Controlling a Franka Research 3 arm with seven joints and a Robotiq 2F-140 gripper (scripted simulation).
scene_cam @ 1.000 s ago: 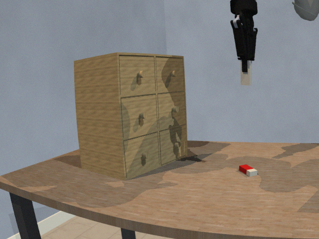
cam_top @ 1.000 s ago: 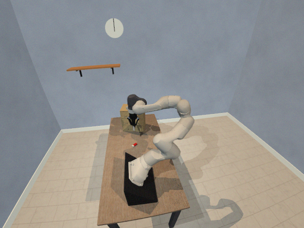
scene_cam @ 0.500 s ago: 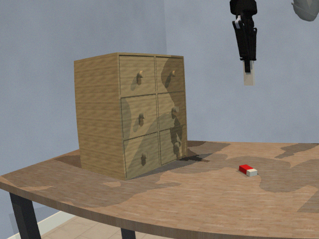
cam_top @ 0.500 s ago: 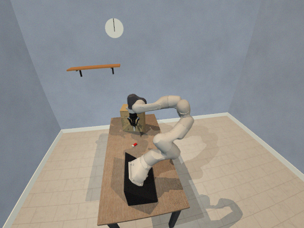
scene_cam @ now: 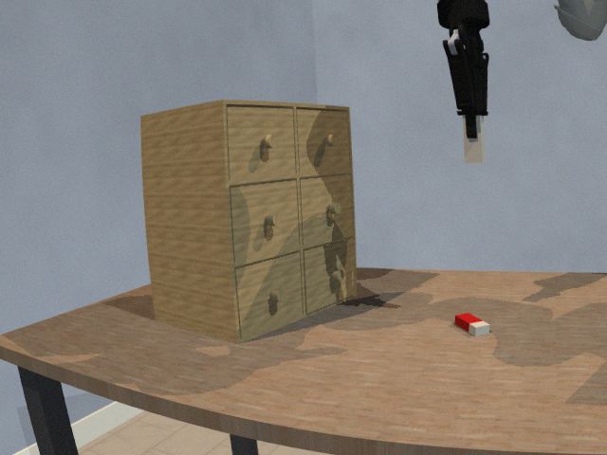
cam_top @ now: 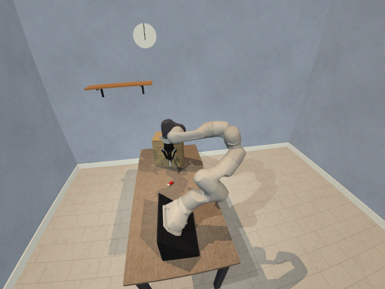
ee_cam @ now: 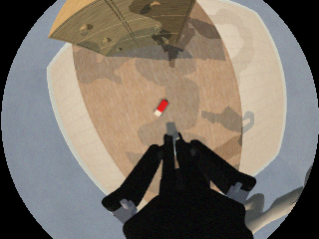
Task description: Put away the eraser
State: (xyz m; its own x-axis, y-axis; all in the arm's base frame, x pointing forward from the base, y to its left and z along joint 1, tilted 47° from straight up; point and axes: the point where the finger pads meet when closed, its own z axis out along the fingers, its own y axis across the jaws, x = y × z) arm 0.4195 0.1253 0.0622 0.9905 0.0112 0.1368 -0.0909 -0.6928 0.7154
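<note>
My gripper is now 320 mm short of the blue eraser, 250 mm above it and 80 mm to the right of it.
</note>
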